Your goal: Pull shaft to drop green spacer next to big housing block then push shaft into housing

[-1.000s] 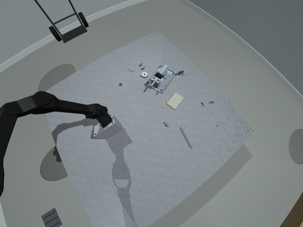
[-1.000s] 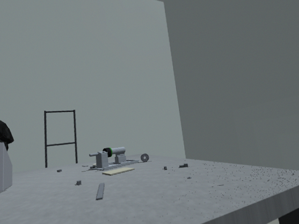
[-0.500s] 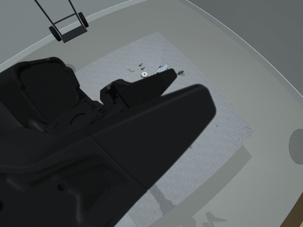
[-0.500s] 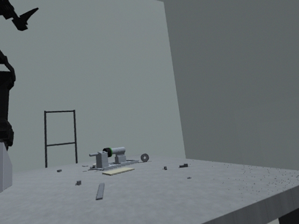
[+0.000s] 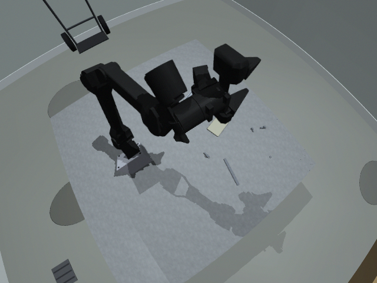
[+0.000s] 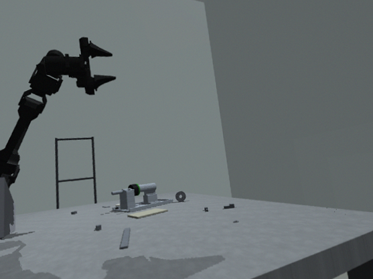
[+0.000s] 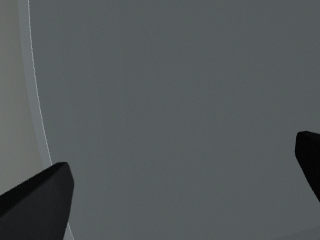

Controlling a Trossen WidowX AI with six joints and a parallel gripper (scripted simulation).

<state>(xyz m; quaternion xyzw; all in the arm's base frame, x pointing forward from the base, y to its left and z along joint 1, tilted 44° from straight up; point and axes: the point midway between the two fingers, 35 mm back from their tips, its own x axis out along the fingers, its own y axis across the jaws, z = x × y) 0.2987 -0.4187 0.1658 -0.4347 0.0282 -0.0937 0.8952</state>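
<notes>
Right now my gripper tip is 90 mm short of the grey shaft, 260 mm to the right of it and 440 mm above it. Round my gripper tip: green spacer: 120 mm ahead, 270 mm to the left, 440 mm below; beige plate: 100 mm ahead, 60 mm to the left, 520 mm below; dark spacer: 90 mm ahead, 260 mm to the left, 440 mm below.
</notes>
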